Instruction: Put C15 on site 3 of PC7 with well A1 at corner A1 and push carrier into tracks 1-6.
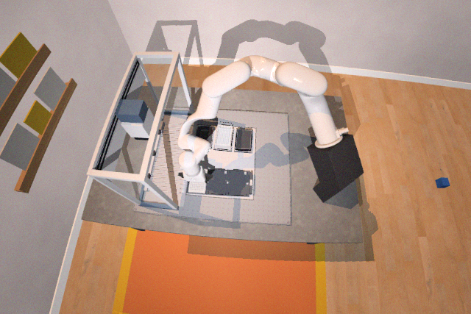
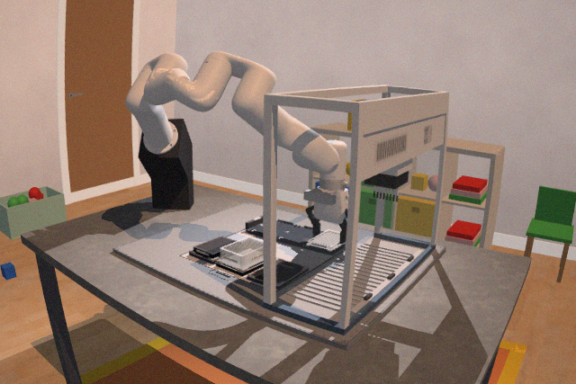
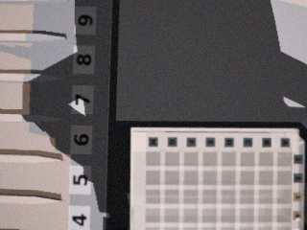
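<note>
My hand is 10 mm above the pale 96-well plate. Also, from my hand: dark plate C16: 270 mm behind, 200 mm to the right, 10 mm below; then dark plate carrier PC7: 110 mm behind, 20 mm to the left, 10 mm below; then white deep-well block: 160 mm behind, 230 mm to the right.
</note>
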